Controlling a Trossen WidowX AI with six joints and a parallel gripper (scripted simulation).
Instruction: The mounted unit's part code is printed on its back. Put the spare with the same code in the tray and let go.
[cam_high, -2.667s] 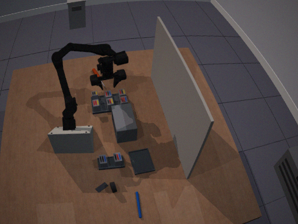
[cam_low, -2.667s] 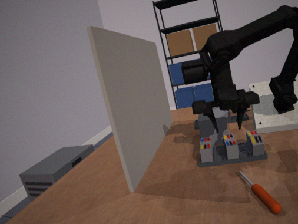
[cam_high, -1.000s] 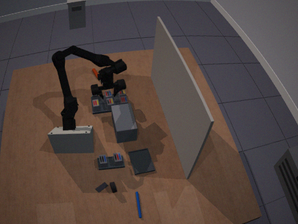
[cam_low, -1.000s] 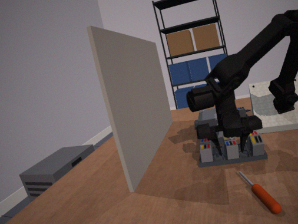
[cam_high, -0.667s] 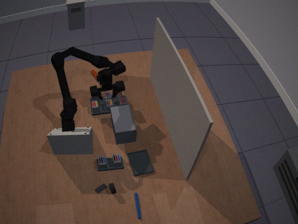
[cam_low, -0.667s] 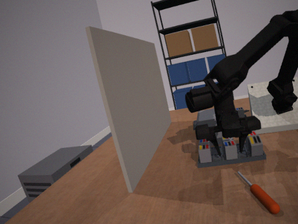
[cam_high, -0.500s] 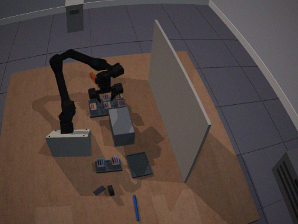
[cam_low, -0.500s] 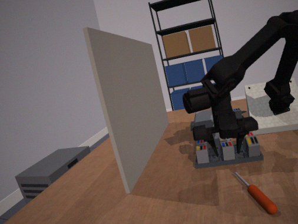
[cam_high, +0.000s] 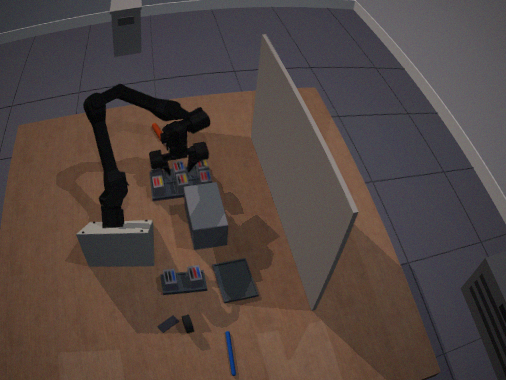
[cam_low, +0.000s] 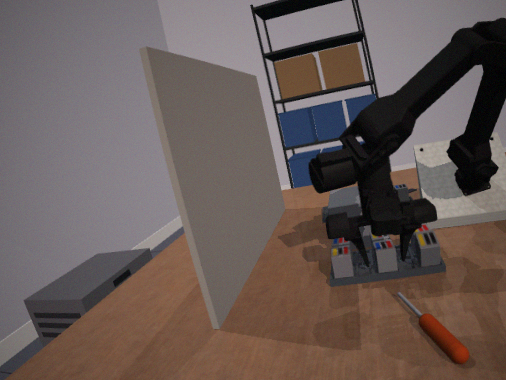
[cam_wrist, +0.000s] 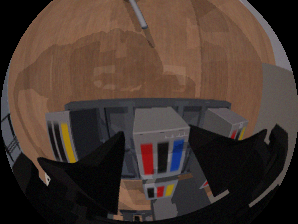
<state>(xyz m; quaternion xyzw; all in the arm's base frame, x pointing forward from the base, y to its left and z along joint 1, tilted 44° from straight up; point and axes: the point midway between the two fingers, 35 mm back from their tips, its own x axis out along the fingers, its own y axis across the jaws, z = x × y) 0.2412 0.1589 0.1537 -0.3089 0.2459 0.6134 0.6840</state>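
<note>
The grey spare lies 2 cm above my gripper tip. Round my gripper tip: grey mounted unit (20 cm to the right, 5 cm ahead, 3 cm above); then rack (40 cm to the right, 6 cm behind, 1 cm below); then tall grey panel (28 cm ahead, 22 cm to the right, 21 cm above).
</note>
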